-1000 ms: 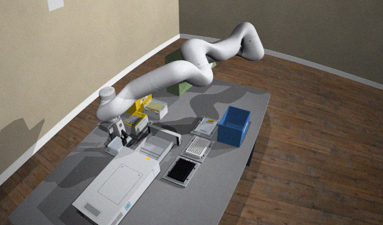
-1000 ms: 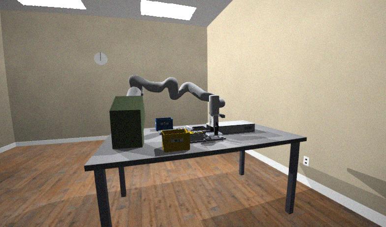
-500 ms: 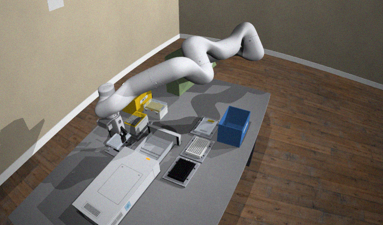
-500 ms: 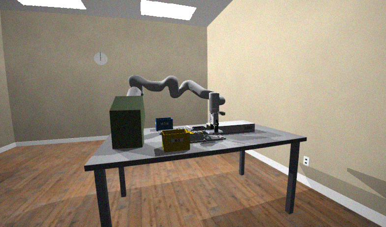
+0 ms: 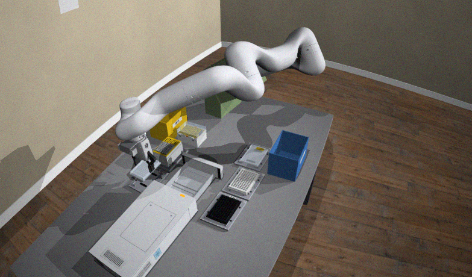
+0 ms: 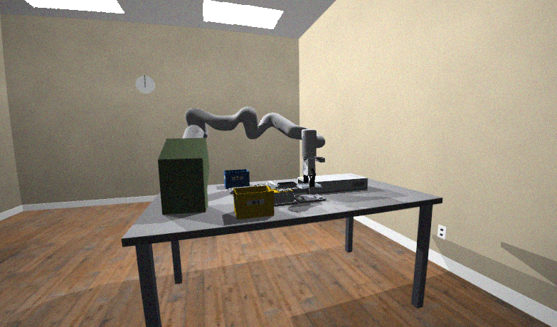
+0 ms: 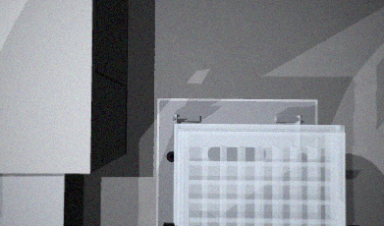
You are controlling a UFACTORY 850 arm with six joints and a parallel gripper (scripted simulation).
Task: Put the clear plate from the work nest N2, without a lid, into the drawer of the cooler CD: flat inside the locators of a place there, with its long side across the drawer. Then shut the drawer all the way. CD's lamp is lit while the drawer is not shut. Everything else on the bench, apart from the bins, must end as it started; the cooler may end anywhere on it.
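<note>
Right now the cooler drawer is 190 mm to the left of my hand, 60 mm below it and 60 mm behind it. Round my hand: clear plate 10 mm below; yellow-rimmed tip box 180 mm behind, 40 mm below, 20 mm to the right; white cooler 190 mm to the left, 100 mm ahead, 50 mm below.
</note>
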